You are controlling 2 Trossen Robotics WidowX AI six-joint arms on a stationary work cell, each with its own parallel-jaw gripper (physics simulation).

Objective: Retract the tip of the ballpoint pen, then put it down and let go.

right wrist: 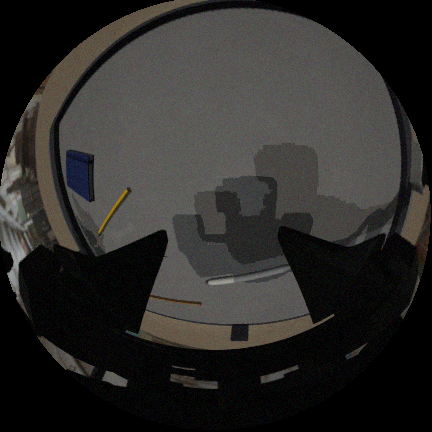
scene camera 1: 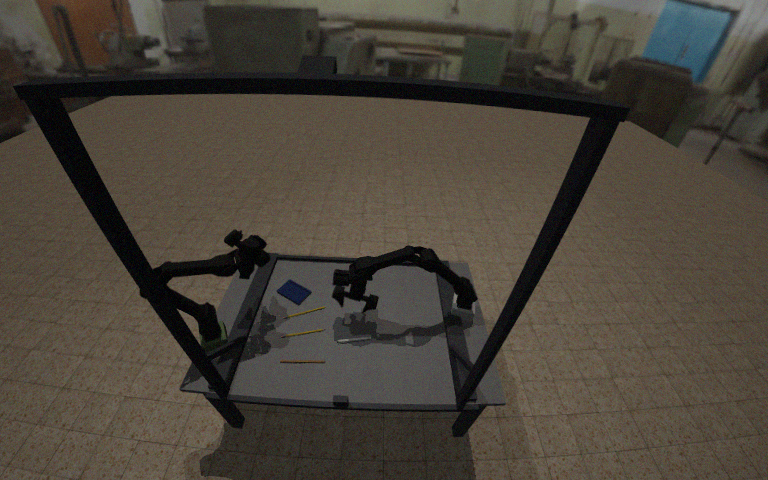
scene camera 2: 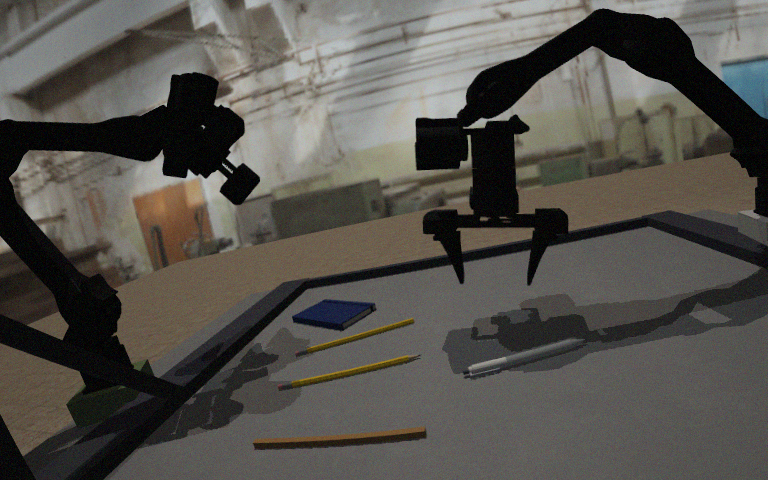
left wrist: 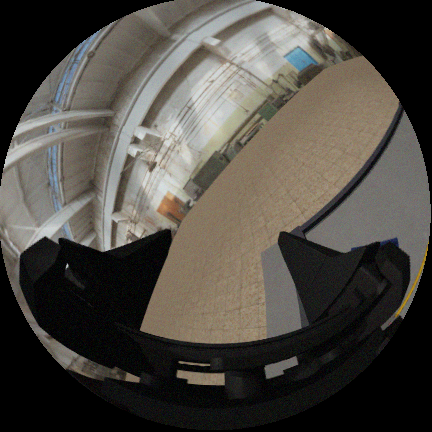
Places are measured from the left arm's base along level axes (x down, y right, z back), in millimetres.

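Pixels of known places: left gripper, between the fingertips: (scene camera 2: 224, 164) (left wrist: 226, 236); right gripper, between the fingertips: (right wrist: 223, 234) (scene camera 1: 352, 309) (scene camera 2: 495, 284); left arm's base, origin of its link: (scene camera 1: 212, 333); right arm's base, origin of its link: (scene camera 1: 464, 303).
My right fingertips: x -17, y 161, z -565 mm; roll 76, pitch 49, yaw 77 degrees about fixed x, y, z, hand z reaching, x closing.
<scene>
Ahead of a thing's pixels: the offset from my right fingertips to its top centre. Level surfaces: height alone.
The white and grey ballpoint pen @[dy +109, dx +44, dz +46 mm] (scene camera 1: 353, 339) (scene camera 2: 523, 358) (right wrist: 235, 279) lies flat on the grey table @[dx +57 mm] (scene camera 1: 396, 376) (scene camera 2: 566, 435). In scene camera 2 its dark button and clip end is at the left; whether its tip is out is too small to tell. My right gripper (scene camera 1: 355, 306) (scene camera 2: 495, 283) (right wrist: 223, 234) is open and empty, pointing down above the table near the pen, not touching it. In the right wrist view the right finger hides the pen's far end. My left gripper (left wrist: 226, 236) is open and empty, raised at the left side, away from the pen.
A blue notebook @[dy -258, dx +45, dz +184 mm] (scene camera 1: 293, 292) (scene camera 2: 333, 314) (right wrist: 80, 175) lies at the back left. Two yellow pencils @[dy -121, dx +50, dz +181 mm] (scene camera 1: 305, 311) @[dy -21, dx +48, dz +219 mm] (scene camera 2: 349, 371) and an orange stick @[dy +101, dx +50, dz +269 mm] (scene camera 1: 302, 361) (scene camera 2: 339, 438) lie left of the pen. A black frame (scene camera 1: 543, 243) rises around the table.
</scene>
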